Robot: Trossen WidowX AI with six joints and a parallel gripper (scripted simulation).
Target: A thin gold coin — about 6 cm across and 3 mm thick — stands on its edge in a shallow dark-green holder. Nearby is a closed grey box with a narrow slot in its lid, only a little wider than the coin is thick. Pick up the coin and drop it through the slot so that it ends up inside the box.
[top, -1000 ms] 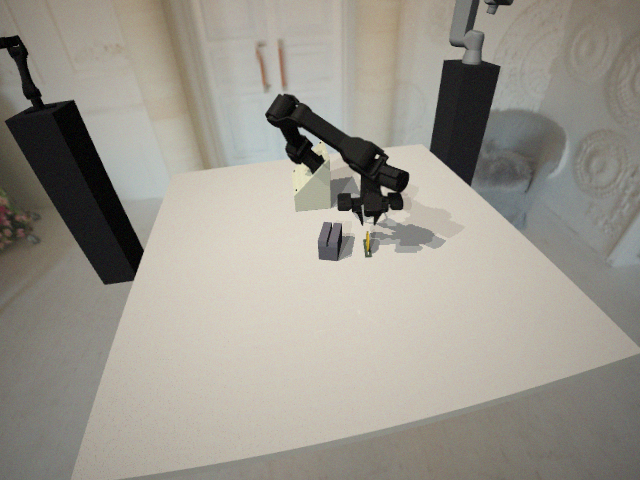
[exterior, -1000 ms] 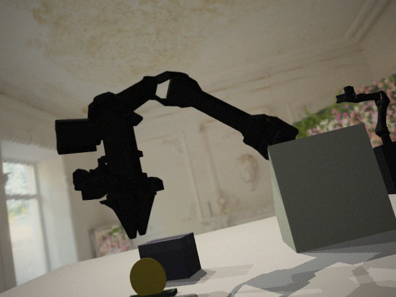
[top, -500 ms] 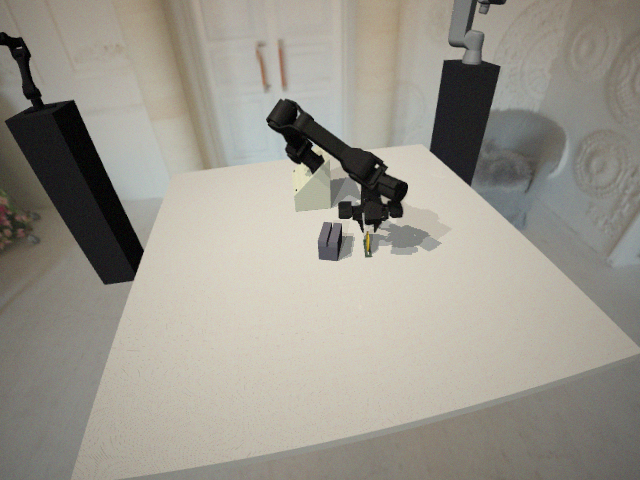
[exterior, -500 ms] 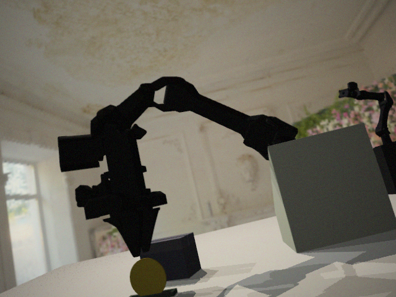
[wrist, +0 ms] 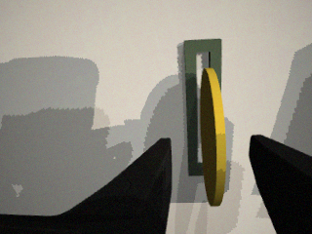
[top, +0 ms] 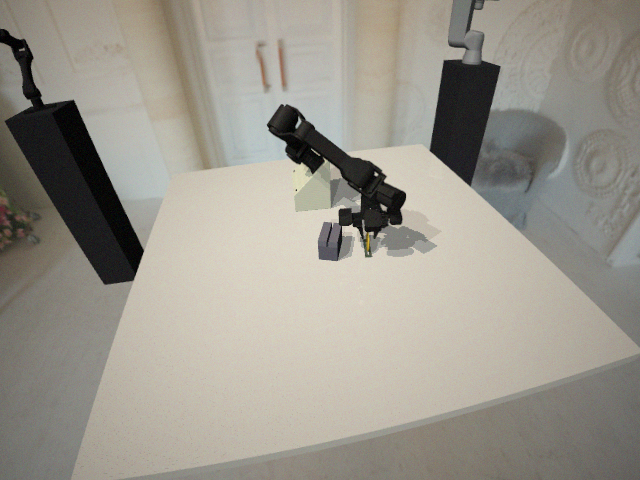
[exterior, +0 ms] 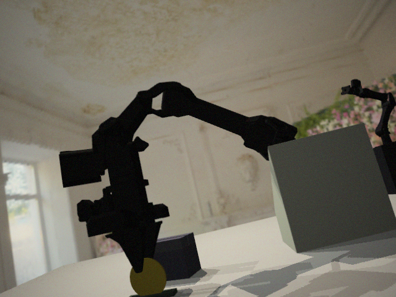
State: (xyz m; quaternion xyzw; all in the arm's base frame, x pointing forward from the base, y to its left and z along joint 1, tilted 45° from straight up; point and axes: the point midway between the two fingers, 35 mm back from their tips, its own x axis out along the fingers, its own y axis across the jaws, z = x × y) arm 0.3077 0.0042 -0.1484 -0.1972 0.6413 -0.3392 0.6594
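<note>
Right now my gripper tip is 1 cm above the gold coin.
</note>
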